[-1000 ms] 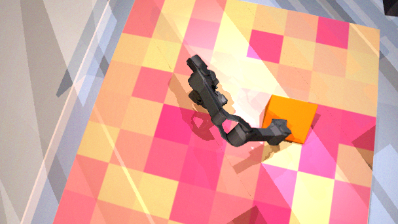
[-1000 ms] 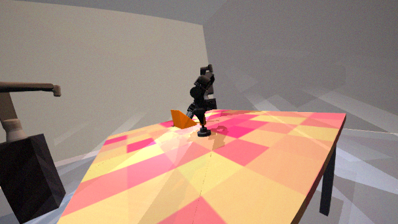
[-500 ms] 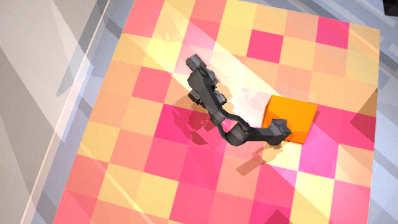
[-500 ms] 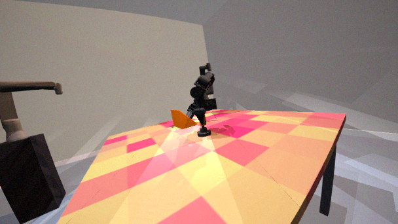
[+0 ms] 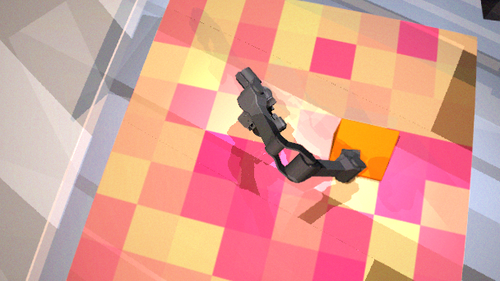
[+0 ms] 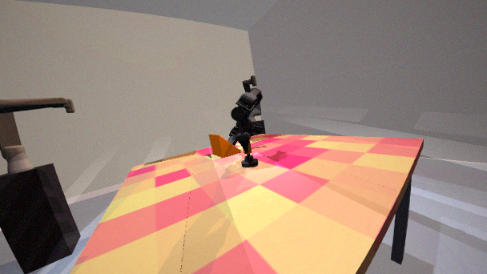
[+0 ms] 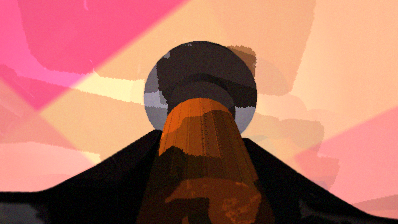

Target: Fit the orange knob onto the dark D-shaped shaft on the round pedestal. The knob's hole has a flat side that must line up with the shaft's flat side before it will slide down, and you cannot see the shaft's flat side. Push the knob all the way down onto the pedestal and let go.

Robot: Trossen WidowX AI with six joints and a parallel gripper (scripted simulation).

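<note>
The orange knob lies 20 mm above my gripper tip. The rest, counted from my gripper tip: round dark pedestal: 40 mm below.
</note>
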